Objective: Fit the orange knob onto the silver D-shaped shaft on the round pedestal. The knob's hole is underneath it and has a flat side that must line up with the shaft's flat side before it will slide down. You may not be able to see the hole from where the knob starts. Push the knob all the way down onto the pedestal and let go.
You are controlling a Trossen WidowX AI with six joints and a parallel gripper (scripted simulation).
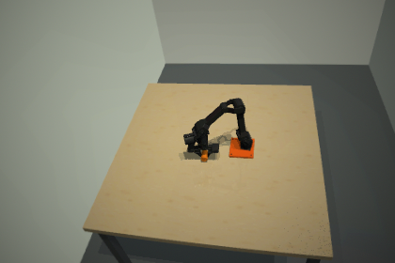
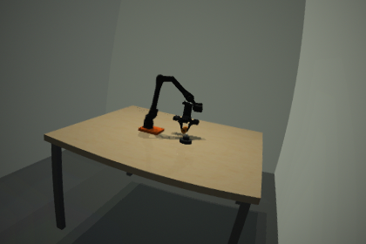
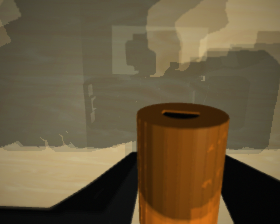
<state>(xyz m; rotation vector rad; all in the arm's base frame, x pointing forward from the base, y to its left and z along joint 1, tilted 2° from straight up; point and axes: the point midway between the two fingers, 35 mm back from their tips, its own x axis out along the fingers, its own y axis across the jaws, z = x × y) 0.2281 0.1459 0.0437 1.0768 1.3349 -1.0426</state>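
My gripper tip is now 10 mm to the right of the orange knob and 10 mm below it. Also, from my gripper tip: round dark pedestal 160 mm to the right, 90 mm ahead, 10 mm above.
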